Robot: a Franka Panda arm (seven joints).
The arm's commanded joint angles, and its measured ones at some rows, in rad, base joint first. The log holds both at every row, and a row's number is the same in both.
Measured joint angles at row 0: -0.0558, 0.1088, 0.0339, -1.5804, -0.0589, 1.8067, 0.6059
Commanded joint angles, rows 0 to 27: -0.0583, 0.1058, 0.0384, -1.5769, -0.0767, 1.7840, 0.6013; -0.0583, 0.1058, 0.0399, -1.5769, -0.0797, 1.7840, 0.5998; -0.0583, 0.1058, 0.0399, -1.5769, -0.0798, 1.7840, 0.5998; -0.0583, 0.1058, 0.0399, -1.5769, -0.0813, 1.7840, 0.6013; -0.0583, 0.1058, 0.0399, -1.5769, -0.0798, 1.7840, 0.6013; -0.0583, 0.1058, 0.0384, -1.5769, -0.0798, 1.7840, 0.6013; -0.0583, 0.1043, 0.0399, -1.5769, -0.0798, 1.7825, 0.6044; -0.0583, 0.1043, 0.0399, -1.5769, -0.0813, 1.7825, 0.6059; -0.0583, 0.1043, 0.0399, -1.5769, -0.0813, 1.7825, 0.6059; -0.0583, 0.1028, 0.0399, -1.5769, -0.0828, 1.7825, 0.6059; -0.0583, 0.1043, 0.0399, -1.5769, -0.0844, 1.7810, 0.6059; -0.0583, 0.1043, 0.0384, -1.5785, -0.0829, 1.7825, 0.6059; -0.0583, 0.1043, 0.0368, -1.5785, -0.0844, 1.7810, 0.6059; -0.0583, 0.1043, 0.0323, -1.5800, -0.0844, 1.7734, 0.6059; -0.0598, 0.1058, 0.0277, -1.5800, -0.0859, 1.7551, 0.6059; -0.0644, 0.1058, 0.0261, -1.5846, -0.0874, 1.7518, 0.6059; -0.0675, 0.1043, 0.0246, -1.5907, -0.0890, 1.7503, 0.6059; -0.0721, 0.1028, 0.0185, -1.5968, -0.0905, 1.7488, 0.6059; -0.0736, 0.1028, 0.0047, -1.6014, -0.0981, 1.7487, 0.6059; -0.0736, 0.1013, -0.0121, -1.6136, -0.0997, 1.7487, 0.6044; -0.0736, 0.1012, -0.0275, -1.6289, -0.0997, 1.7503, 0.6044; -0.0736, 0.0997, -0.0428, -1.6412, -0.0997, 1.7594, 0.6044; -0.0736, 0.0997, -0.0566, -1.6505, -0.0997, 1.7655, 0.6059; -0.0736, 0.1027, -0.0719, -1.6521, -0.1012, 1.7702, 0.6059; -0.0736, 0.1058, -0.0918, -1.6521, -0.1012, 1.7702, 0.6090; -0.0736, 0.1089, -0.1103, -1.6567, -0.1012, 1.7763, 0.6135; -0.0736, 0.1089, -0.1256, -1.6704, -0.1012, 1.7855, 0.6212; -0.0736, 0.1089, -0.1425, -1.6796, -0.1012, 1.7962, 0.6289
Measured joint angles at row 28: -0.0751, 0.1173, -0.1043, -1.6455, -0.0839, 1.7670, 0.6060
